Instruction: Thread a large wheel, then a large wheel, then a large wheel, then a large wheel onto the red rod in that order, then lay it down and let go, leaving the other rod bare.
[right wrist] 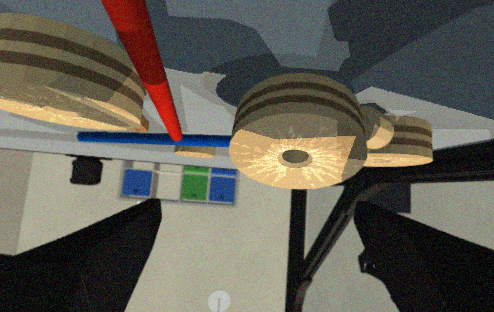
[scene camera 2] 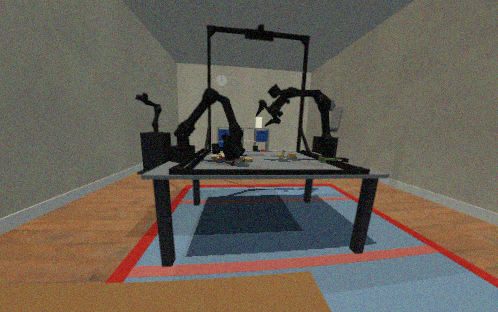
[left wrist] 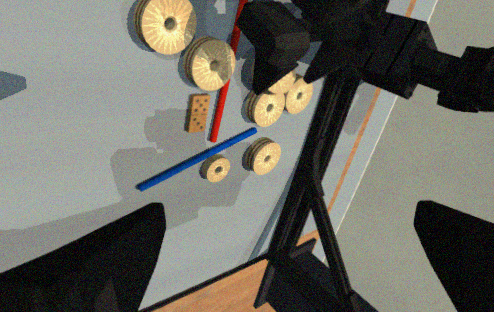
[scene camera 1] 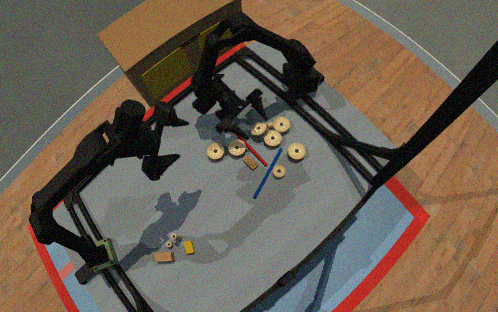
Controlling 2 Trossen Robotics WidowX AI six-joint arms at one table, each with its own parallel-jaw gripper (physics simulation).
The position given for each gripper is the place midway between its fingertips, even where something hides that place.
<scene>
The left gripper (scene camera 1: 183, 139) is open and holds nothing. The right gripper (scene camera 1: 258, 129) is open, holding nothing. Also in view: a red rod (right wrist: 136, 33). The table carries a blue rod (right wrist: 161, 139).
The blue rod also shows in the left wrist view (left wrist: 161, 177). The left gripper shows as well in the left wrist view (left wrist: 289, 214). The right gripper shows as well in the right wrist view (right wrist: 259, 209) and in the left wrist view (left wrist: 282, 86).
</scene>
